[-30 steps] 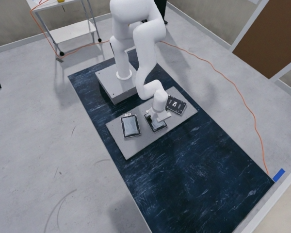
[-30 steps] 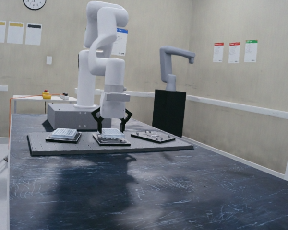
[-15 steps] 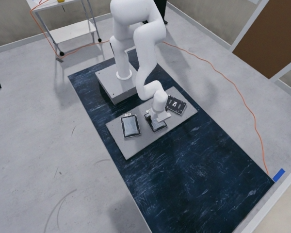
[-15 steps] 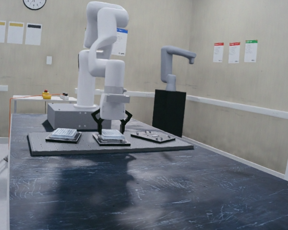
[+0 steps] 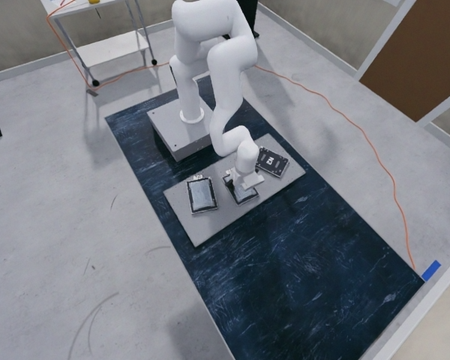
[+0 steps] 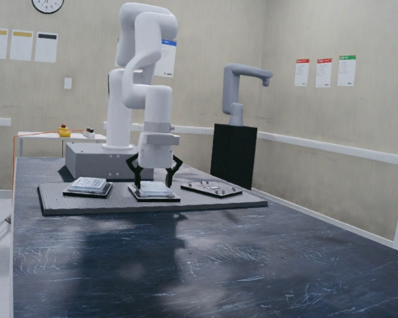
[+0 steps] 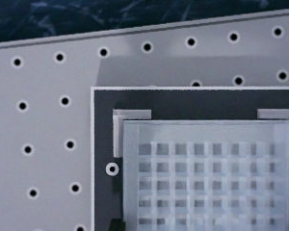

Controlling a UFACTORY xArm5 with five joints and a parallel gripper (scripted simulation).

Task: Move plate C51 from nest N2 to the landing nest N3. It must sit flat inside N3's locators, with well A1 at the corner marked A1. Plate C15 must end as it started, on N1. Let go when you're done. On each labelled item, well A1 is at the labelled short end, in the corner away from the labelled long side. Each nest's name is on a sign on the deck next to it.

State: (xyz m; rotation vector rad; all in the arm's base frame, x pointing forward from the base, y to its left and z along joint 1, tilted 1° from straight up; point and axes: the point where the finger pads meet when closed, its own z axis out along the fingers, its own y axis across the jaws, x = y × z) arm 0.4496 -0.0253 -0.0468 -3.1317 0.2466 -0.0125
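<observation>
The plate C51 lies 10 mm below my hand.
</observation>
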